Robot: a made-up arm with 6 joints. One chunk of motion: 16 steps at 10 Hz.
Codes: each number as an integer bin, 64 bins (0 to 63) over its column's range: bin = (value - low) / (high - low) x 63, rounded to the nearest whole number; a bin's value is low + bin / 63 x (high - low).
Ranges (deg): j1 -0.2..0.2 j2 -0.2..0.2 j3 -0.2..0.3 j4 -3.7..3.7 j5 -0.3..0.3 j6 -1..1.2
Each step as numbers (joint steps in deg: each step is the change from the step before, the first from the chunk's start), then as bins.
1 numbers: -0.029 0.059 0.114 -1.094 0.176 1.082
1 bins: 27 41 40 22 50 60
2 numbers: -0.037 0.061 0.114 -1.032 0.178 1.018
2 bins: 26 41 40 23 50 58
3 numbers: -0.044 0.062 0.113 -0.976 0.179 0.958
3 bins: 25 41 39 23 50 56
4 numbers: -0.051 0.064 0.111 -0.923 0.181 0.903
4 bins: 23 42 39 24 51 54
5 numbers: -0.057 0.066 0.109 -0.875 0.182 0.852
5 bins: 23 42 39 24 51 53
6 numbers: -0.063 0.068 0.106 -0.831 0.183 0.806
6 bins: 22 42 39 24 51 52
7 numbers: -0.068 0.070 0.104 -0.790 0.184 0.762
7 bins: 21 43 38 25 51 50
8 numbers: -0.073 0.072 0.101 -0.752 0.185 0.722
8 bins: 20 43 38 25 51 49
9 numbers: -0.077 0.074 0.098 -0.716 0.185 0.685
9 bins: 19 43 38 25 51 48
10 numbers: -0.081 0.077 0.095 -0.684 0.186 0.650
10 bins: 19 44 37 26 51 47
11 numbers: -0.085 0.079 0.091 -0.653 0.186 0.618
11 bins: 18 44 37 26 51 46
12 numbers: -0.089 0.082 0.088 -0.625 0.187 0.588
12 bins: 17 44 36 26 51 45
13 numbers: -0.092 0.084 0.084 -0.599 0.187 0.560
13 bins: 17 45 36 26 51 45
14 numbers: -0.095 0.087 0.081 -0.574 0.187 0.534
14 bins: 17 45 35 27 51 44
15 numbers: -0.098 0.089 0.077 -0.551 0.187 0.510
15 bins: 16 46 35 27 51 43
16 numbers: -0.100 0.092 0.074 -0.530 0.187 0.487
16 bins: 16 46 35 27 51 43
